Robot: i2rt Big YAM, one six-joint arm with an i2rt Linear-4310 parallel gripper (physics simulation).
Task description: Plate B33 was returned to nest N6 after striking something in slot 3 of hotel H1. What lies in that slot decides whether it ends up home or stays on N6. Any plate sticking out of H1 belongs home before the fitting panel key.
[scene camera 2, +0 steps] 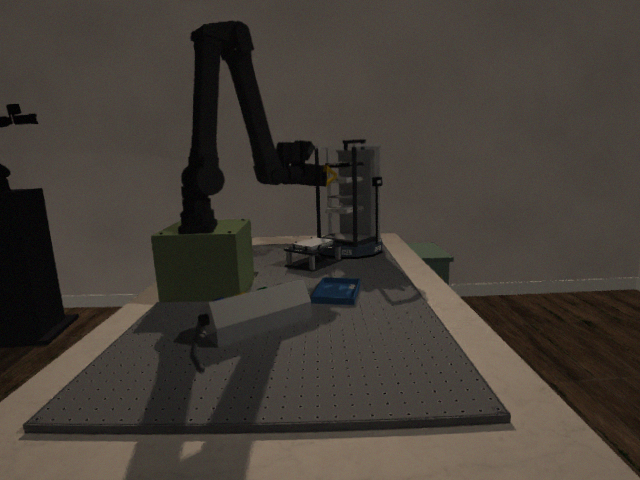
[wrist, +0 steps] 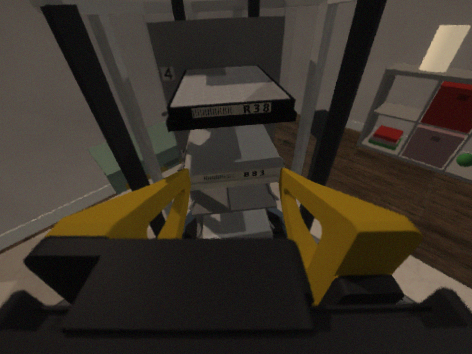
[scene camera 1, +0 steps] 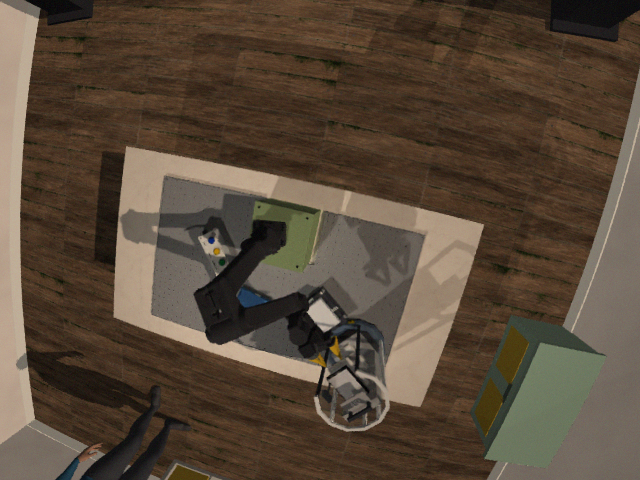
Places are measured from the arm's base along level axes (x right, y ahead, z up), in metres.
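Pixels of known places: gripper, fingertip midpoint: (scene camera 2: 329, 175) (wrist: 234, 176) (scene camera 1: 333, 362); arm's base at its link origin: (scene camera 2: 198, 229) (scene camera 1: 269, 233).
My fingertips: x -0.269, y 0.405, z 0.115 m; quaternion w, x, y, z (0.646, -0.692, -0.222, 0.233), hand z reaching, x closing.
Note:
Ahead of a thing's pixels: the offset from my fingertips to its top centre. Level surfaces: height alone.
My gripper (scene camera 1: 331, 360) (scene camera 2: 333, 175) (wrist: 234, 176) is partly open and empty, at the front of hotel H1 @(dy +0.082, dx -0.072, dz +0.120 m) (scene camera 1: 356, 427) (scene camera 2: 354, 206) (wrist: 346, 95). In the wrist view, plate R38 @(dy +0.063, dx -0.056, dz +0.040 m) (wrist: 231, 92), white with a black frame, lies at the "4" mark, above the fingertips. A grey plate reading B83 @(dy +0.062, dx -0.056, dz -0.013 m) (wrist: 235, 150) lies below it, its label seen between the fingertips. A shelf @(dy +0.070, dx -0.064, dz -0.080 m) (wrist: 252, 197) and a pale plate @(dy +0.062, dx -0.056, dz -0.119 m) (wrist: 235, 222) show lower, partly hidden. A white plate @(dy -0.073, dx +0.071, dz -0.213 m) (scene camera 1: 324, 315) (scene camera 2: 312, 243) lies on the dark nest @(dy -0.073, dx +0.071, dz -0.211 m) (scene camera 2: 302, 251); its label is unreadable. The panel @(dy -0.257, dx +0.531, dz -0.203 m) (scene camera 1: 205, 245) (scene camera 2: 261, 310) has blue, yellow and green keys.
The arm stands on a green box (scene camera 1: 289, 248) (scene camera 2: 196, 268). A blue tray @(dy -0.055, dx +0.377, dz -0.270 m) (scene camera 1: 251, 298) (scene camera 2: 333, 299) lies on the grey perforated board @(dz -0.287 m) (scene camera 2: 361, 372), between panel and nest. Hotel posts flank the fingers. A person (scene camera 1: 124, 444) is beside the table; a green cabinet (scene camera 1: 547, 403) stands beyond it.

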